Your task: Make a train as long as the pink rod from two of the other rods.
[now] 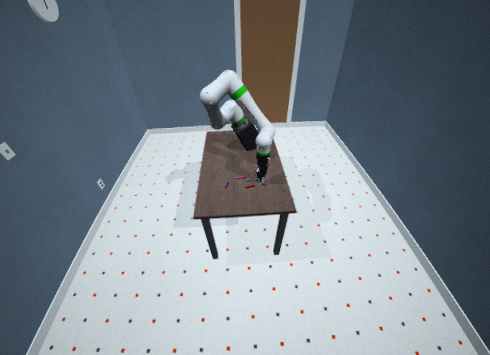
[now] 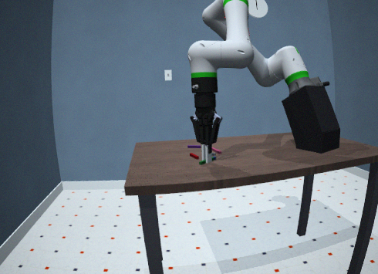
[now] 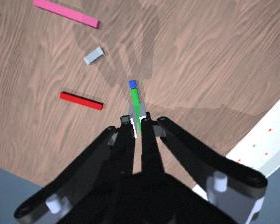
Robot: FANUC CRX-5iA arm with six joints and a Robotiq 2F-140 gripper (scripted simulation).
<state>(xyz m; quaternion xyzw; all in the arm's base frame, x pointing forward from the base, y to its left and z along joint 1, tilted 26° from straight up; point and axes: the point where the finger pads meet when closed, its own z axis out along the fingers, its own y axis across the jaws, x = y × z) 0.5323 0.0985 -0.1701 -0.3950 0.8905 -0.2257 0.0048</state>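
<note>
Now: the green rod 3 cm below my hand. From my hand the other things lie so: small blue rod: 3 cm behind, 3 cm to the right, 3 cm below; red rod: 4 cm ahead, 9 cm to the right, 3 cm below; grey rod: 4 cm behind, 10 cm to the right, 3 cm below.
</note>
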